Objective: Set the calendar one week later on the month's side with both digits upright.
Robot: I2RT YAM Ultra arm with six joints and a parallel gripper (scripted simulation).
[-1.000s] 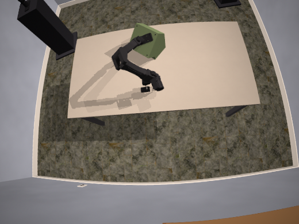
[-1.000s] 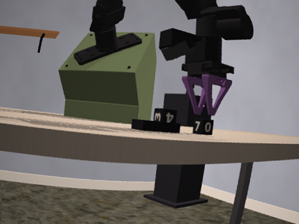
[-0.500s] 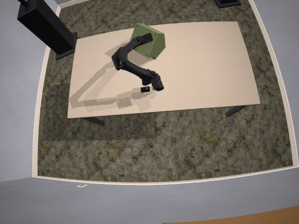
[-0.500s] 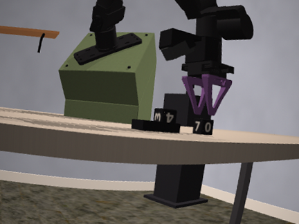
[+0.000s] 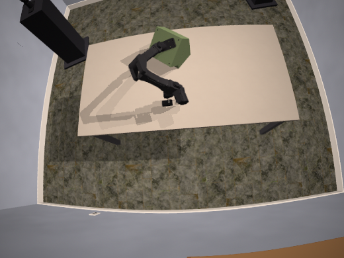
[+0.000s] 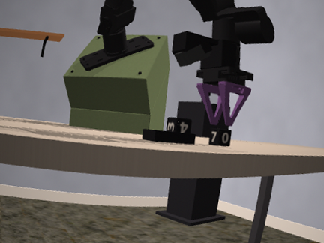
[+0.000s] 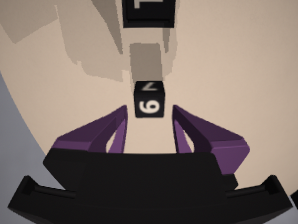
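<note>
Right now the black calendar tray is 100 mm to the right of my hand, 40 mm below it and 20 mm behind it.
</note>
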